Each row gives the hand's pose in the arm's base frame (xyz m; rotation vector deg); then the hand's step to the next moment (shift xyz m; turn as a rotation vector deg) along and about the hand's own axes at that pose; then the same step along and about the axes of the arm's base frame.
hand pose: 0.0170 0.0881 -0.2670 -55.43 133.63 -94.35
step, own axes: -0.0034 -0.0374 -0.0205 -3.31 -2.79 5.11
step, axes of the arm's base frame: 0.0094 0.0108 0.0403 6.08 -2.79 -0.40
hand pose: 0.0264 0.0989 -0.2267 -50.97 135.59 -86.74
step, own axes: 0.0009 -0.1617 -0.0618 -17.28 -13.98 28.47
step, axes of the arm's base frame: 0.0323 -0.0016 0.1701 32.33 -15.73 -3.42
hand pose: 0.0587 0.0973 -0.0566 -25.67 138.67 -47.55
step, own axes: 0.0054 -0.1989 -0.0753 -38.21 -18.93 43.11
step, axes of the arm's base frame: -0.0219 -0.1179 0.1757 58.30 -16.55 -2.05
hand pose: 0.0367 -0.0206 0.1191 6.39 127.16 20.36
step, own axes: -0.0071 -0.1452 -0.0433 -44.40 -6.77 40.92
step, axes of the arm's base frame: -0.0231 -0.1495 -0.0116 59.93 -6.66 7.46
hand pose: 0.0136 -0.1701 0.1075 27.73 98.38 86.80
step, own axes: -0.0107 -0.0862 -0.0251 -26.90 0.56 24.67
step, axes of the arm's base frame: 0.0056 -0.0429 -0.0794 35.25 -3.10 8.96
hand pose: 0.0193 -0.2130 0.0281 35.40 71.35 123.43
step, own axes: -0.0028 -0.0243 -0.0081 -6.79 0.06 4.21
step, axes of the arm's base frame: 0.0028 0.0029 -0.0254 7.63 -2.00 1.26
